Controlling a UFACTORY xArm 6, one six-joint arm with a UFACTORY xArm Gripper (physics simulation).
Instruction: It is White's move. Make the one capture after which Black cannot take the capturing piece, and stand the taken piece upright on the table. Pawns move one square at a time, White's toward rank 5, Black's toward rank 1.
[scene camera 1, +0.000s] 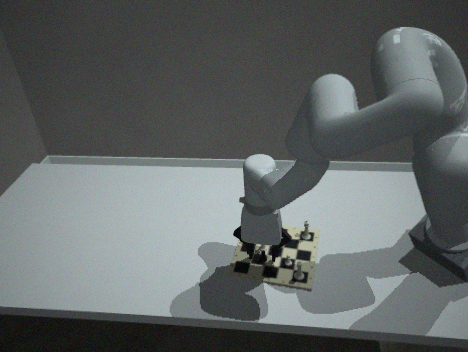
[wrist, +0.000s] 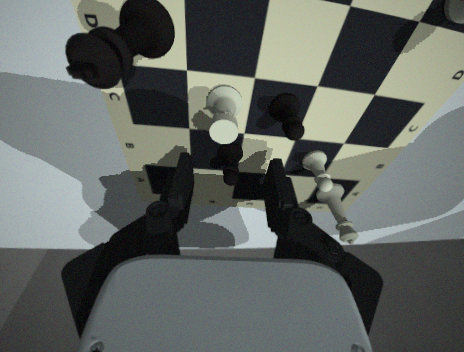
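Pixels of known places: gripper, fingertip midpoint: (scene camera 1: 262, 256) (wrist: 230, 169); arm's base, origin of the base link: (scene camera 1: 454, 228).
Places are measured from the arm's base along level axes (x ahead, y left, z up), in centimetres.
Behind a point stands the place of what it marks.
My gripper (scene camera 1: 262, 258) @(x 46.0, y 8.6, z -9.2 cm) (wrist: 230, 169) @(x 46.0, y 8.6, z -9.2 cm) is open and empty, its fingertips on either side of a small black pawn (wrist: 230, 172) @(x 46.0, y 7.6, z -8.0 cm), not touching it. That pawn stands upright on a dark square in row B of the board (scene camera 1: 285, 276) @(x 39.5, y 13.0, z -10.6 cm) (wrist: 300, 35) @(x 43.0, y 0.3, z -10.6 cm). A white flat-topped piece (wrist: 224, 112) @(x 46.6, y 3.5, z -8.1 cm) stands on the light square beside it in row C. Another black pawn (wrist: 287, 112) @(x 43.0, y 3.9, z -9.3 cm) stands on a dark row C square. A white pawn (scene camera 1: 287, 260) @(x 39.5, y 8.8, z -9.2 cm) (wrist: 316, 162) @(x 39.5, y 8.0, z -9.8 cm) stands in row B. A tall white piece (scene camera 1: 300, 271) @(x 35.8, y 12.8, z -8.4 cm) (wrist: 337, 207) @(x 36.3, y 12.0, z -8.5 cm) stands in row A. A large black piece (wrist: 107, 50) @(x 50.0, y 0.2, z -5.2 cm) stands in row D.
Another white piece (scene camera 1: 306, 230) @(x 35.4, y -2.0, z -7.8 cm) (wrist: 456, 11) @(x 36.1, y -1.6, z -10.1 cm) stands at the board's back right corner in the scene view. The white table (scene camera 1: 125, 215) @(x 91.7, y -4.0, z -11.2 cm) surrounds the board, with a low ledge (scene camera 1: 150, 161) along its back. The arm's shadows fall across board and table.
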